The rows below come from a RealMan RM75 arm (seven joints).
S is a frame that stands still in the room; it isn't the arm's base.
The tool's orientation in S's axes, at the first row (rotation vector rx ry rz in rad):
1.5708 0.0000 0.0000
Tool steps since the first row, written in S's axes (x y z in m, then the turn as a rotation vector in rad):
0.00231 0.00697 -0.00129 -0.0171 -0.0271 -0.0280
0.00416 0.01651 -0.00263 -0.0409 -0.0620 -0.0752
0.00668 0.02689 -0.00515 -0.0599 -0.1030 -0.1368
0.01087 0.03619 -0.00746 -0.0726 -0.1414 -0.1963
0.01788 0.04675 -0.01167 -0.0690 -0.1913 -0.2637
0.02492 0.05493 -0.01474 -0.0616 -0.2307 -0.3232
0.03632 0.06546 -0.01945 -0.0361 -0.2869 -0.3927
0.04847 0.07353 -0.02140 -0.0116 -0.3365 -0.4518
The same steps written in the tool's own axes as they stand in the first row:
0.00231 -0.00129 -0.00697 -0.0171 -0.0280 0.0271
0.00416 -0.00263 -0.01651 -0.0409 -0.0752 0.0620
0.00668 -0.00515 -0.02689 -0.0599 -0.1368 0.1030
0.01087 -0.00746 -0.03619 -0.0726 -0.1963 0.1414
0.01788 -0.01167 -0.04675 -0.0690 -0.2637 0.1913
0.02492 -0.01474 -0.05493 -0.0616 -0.3232 0.2307
0.03632 -0.01945 -0.06546 -0.0361 -0.3927 0.2869
0.04847 -0.02140 -0.07353 -0.0116 -0.4518 0.3365

